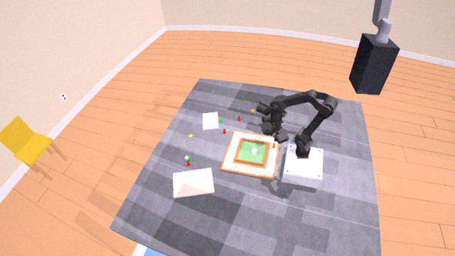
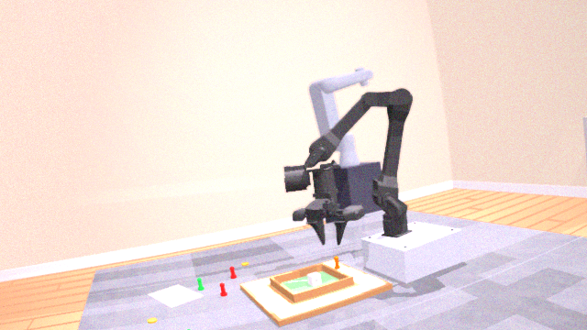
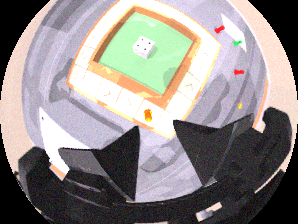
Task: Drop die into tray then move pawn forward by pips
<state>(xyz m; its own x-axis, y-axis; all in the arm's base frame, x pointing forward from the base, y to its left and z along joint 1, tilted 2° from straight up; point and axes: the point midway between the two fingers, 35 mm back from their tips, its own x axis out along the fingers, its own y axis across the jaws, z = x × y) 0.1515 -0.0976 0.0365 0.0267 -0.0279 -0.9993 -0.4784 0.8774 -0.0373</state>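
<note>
My gripper tip is 5 cm above the orange pawn and 1 cm past it. Also, from my gripper tip: green dice tray (11 cm ahead, 7 cm below, 5 cm to the left); then white die (10 cm ahead, 5 cm to the left, 5 cm below).
</note>
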